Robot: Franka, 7 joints.
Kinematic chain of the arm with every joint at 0, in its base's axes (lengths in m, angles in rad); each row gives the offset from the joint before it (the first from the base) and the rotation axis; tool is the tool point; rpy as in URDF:
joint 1: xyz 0 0 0.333 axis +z
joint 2: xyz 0 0 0 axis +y
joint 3: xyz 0 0 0.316 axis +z
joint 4: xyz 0.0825 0 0 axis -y
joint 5: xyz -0.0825 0 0.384 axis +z
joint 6: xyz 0 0 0 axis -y
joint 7: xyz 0.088 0 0 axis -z
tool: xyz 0 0 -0.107 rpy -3.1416 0 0
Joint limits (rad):
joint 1: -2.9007..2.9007
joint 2: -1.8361..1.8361
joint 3: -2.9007..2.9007
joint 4: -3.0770..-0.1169
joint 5: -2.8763..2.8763
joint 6: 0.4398..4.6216
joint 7: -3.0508..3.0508
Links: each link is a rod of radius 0.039 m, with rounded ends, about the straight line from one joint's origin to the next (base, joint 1, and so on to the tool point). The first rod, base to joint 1, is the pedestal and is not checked.
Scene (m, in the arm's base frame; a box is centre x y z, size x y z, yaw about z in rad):
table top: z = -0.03
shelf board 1: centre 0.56 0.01 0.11 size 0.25 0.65 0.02 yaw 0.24
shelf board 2: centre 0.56 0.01 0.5 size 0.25 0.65 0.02 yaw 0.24
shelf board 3: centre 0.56 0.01 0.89 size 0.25 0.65 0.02 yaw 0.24
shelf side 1: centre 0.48 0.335 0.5 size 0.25 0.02 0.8 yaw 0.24
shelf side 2: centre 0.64 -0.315 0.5 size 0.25 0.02 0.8 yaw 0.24
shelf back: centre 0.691 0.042 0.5 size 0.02 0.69 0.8 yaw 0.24
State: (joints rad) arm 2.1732 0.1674 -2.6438 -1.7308 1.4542 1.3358 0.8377
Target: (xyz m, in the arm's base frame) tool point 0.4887 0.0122 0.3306
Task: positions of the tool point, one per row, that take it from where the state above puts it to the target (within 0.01 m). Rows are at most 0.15 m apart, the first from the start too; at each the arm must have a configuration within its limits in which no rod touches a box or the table.
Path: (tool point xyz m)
1: 0.4105 -0.1161 0.7111
2: 0.3141 -0.1285 0.7091
3: 0.3500 -0.1352 0.5708
4: 0.3498 -0.0973 0.4380
5: 0.3080 -0.0320 0.3306
6: 0.3999 -0.0174 0.3281
7: 0.4887 0.0122 0.3306

